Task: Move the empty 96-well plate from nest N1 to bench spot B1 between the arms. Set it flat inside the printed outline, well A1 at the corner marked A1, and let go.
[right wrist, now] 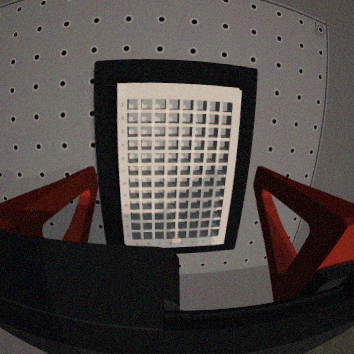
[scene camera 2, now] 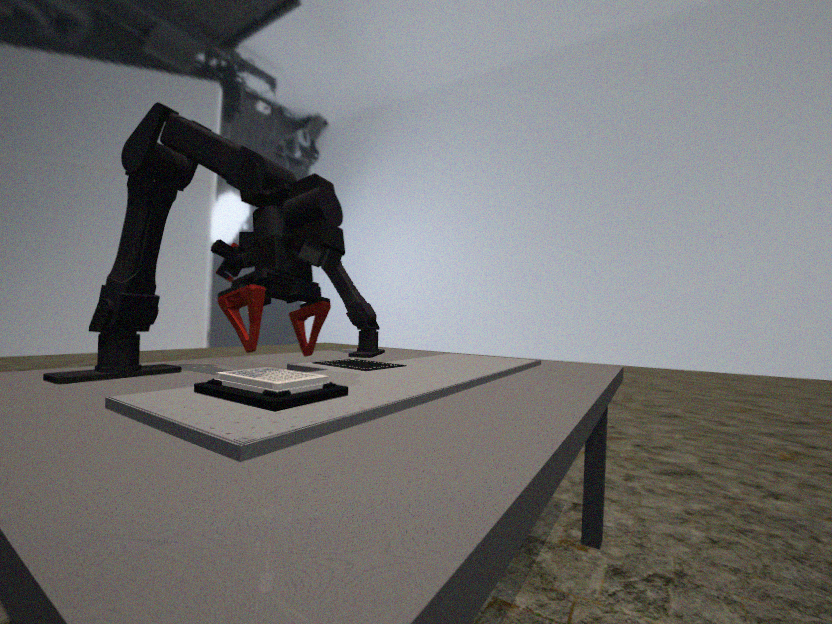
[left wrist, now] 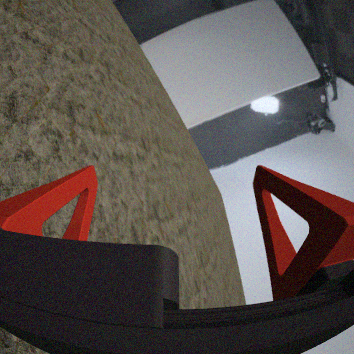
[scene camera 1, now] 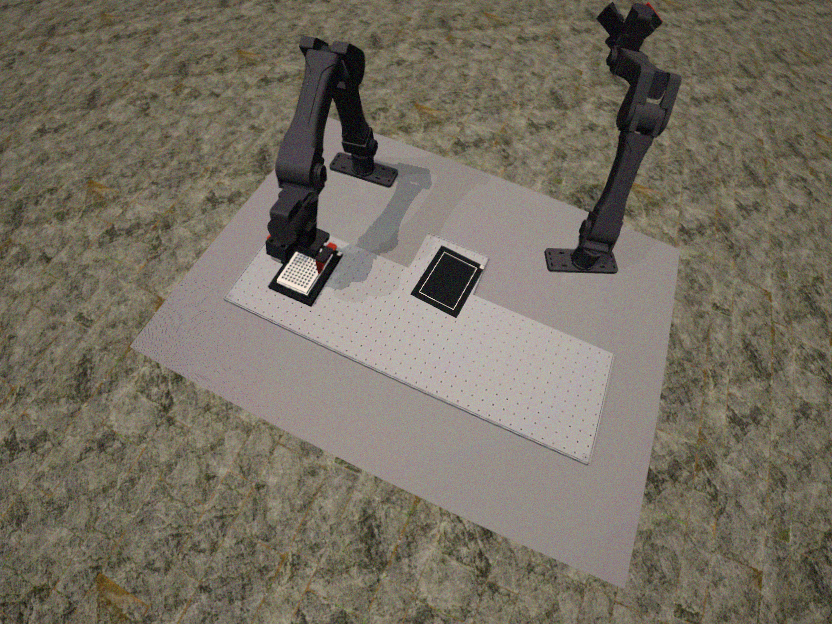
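Where they show: left gripper, fingertip midpoint: (scene camera 2: pixel 223 263) (left wrist: pixel 174 174); right gripper, fingertip midpoint: (right wrist: pixel 175 174) (scene camera 2: pixel 281 354) (scene camera 1: pixel 301 264); left arm's base, origin of the base link: (scene camera 2: pixel 367 354) (scene camera 1: pixel 580 261); right arm's base, origin of the base link: (scene camera 2: pixel 118 375) (scene camera 1: pixel 363 170).
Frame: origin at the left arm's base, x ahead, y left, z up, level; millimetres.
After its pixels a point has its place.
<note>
The white 96-well plate (scene camera 1: pixel 300 272) @(x 79, y -738, z 39 mm) (scene camera 2: pixel 272 379) @(x 77, y -761, z 38 mm) (right wrist: pixel 175 170) @(x 64, y -730, z 37 mm) sits in the black nest N1 (scene camera 1: pixel 290 295) @(x 135, y -759, z 24 mm) (scene camera 2: pixel 275 404) @(x 111, y -817, z 21 mm) (right wrist: pixel 106 130) @(x 108, y -696, z 25 mm), at the left of scene camera 1. My right gripper (scene camera 1: pixel 299 258) @(x 73, y -730, z 67 mm) (scene camera 2: pixel 278 352) @(x 73, y -730, z 67 mm) (right wrist: pixel 175 174) @(x 73, y -730, z 67 mm) points down above it, open and empty; in the right wrist view its fingers stand on either side of the plate's lower part. Bench spot B1, a black pad (scene camera 1: pixel 448 278) @(x 73, y -373, z 15 mm) (scene camera 2: pixel 359 364) @(x 82, y -384, z 15 mm) with a thin white outline, is bare; a small white tag (scene camera 1: pixel 482 267) @(x 37, y -282, z 15 mm) sits at its right corner. My left gripper (scene camera 1: pixel 630 8) @(x -650, y 188, z 315 mm) (left wrist: pixel 174 174) @(x -650, y 188, z 315 mm) is open and empty, raised high.
A pale perforated board (scene camera 1: pixel 524 369) @(x 309, y -205, z 13 mm) (scene camera 2: pixel 416 381) @(x 232, y -568, z 14 mm) (right wrist: pixel 45 100) @(x 153, y -657, z 13 mm) lies under nest and pad on the grey table (scene camera 1: pixel 336 403) @(x 386, y -631, z 0 mm) (scene camera 2: pixel 403 483) @(x 273, y -938, z 0 mm). The left arm's base (scene camera 1: pixel 581 260) @(x 23, y -22, z 42 mm) stands right of B1, the right arm's base (scene camera 1: pixel 363 169) @(x -273, y -606, z 35 mm) behind and to the left.
</note>
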